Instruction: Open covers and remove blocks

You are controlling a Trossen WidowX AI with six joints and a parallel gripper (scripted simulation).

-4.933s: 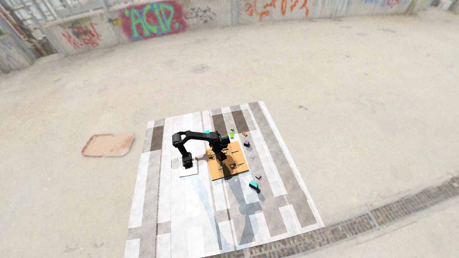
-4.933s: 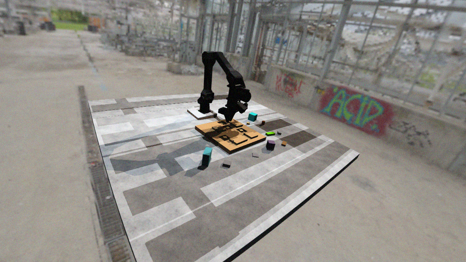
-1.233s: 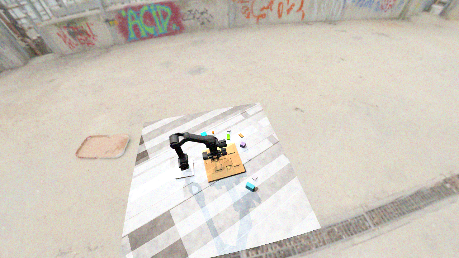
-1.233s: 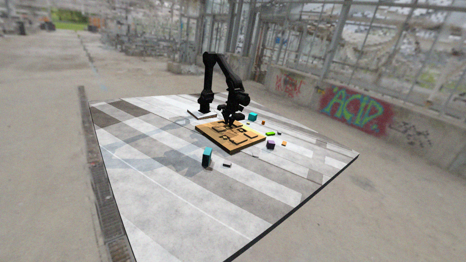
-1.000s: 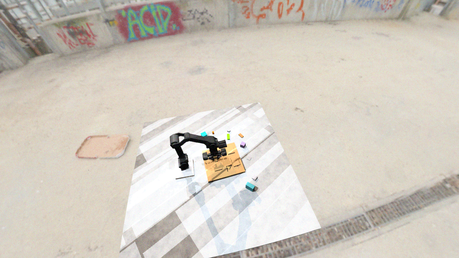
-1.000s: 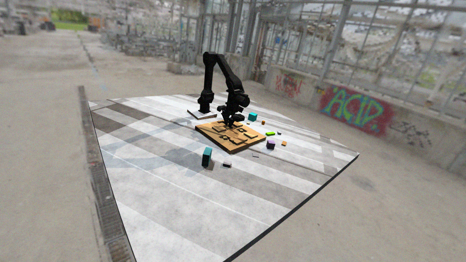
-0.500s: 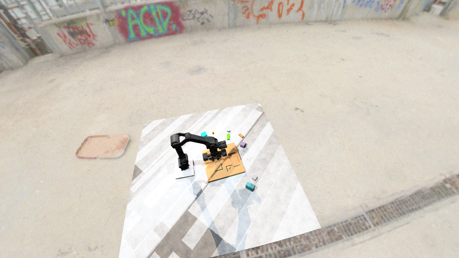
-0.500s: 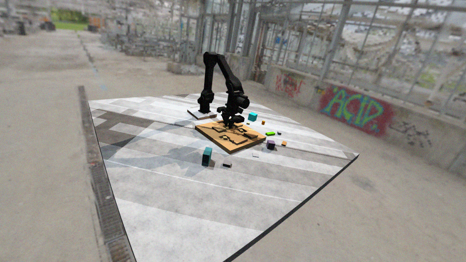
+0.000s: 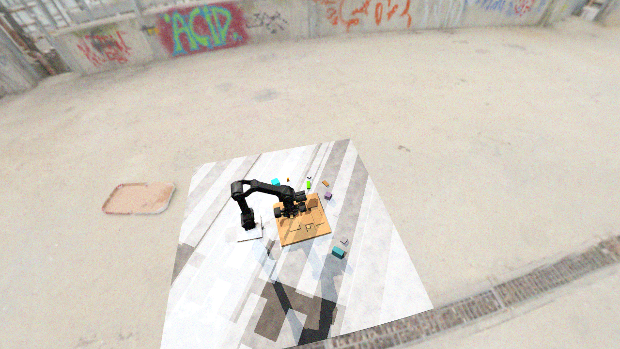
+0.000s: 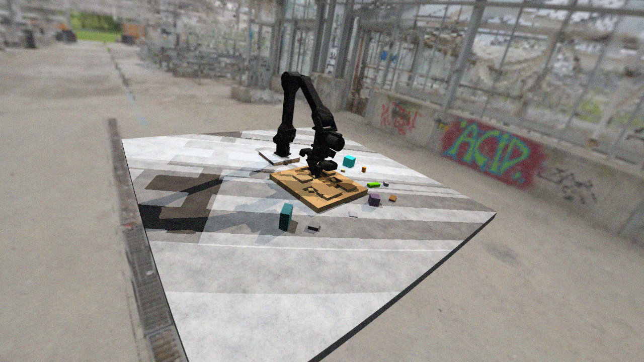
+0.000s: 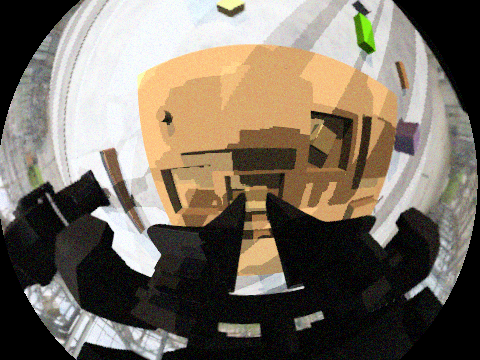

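The tan puzzle board is 5 cm ahead of my gripper tip and 1 cm to the right of it. From my gripper tip the other things lie so: green block 20 cm to the left, 19 cm ahead, 1 cm below; cyan cube 29 cm to the left, 2 cm behind, 1 cm above; purple cube 27 cm ahead, 5 cm to the left.
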